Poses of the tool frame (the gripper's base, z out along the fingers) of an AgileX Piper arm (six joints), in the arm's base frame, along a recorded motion.
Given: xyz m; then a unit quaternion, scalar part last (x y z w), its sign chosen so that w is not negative.
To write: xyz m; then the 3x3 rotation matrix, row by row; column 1 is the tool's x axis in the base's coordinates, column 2 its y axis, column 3 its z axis. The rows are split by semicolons. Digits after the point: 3 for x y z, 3 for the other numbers.
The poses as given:
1: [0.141 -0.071 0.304 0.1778 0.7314 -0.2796 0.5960]
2: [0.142 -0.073 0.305 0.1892 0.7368 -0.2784 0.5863]
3: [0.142 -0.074 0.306 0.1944 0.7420 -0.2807 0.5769]
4: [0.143 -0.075 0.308 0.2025 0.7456 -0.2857 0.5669]
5: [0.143 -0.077 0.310 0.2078 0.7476 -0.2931 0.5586]
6: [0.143 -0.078 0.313 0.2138 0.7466 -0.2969 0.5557]
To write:
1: 0.141 -0.071 0.304; -0.226 0.593 0.772; -0.073 0.780 -0.621; -0.971 -0.197 -0.133
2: 0.142 -0.073 0.305; -0.241 0.605 0.759; -0.048 0.773 -0.632; -0.969 -0.188 -0.157
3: 0.142 -0.074 0.306; -0.259 0.612 0.747; -0.035 0.767 -0.641; -0.965 -0.192 -0.177
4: 0.143 -0.075 0.308; -0.275 0.626 0.730; -0.022 0.755 -0.656; -0.961 -0.196 -0.194
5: 0.143 -0.077 0.310; -0.290 0.638 0.713; -0.017 0.742 -0.670; -0.957 -0.206 -0.204
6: 0.143 -0.078 0.313; -0.291 0.649 0.703; -0.011 0.732 -0.681; -0.957 -0.206 -0.206
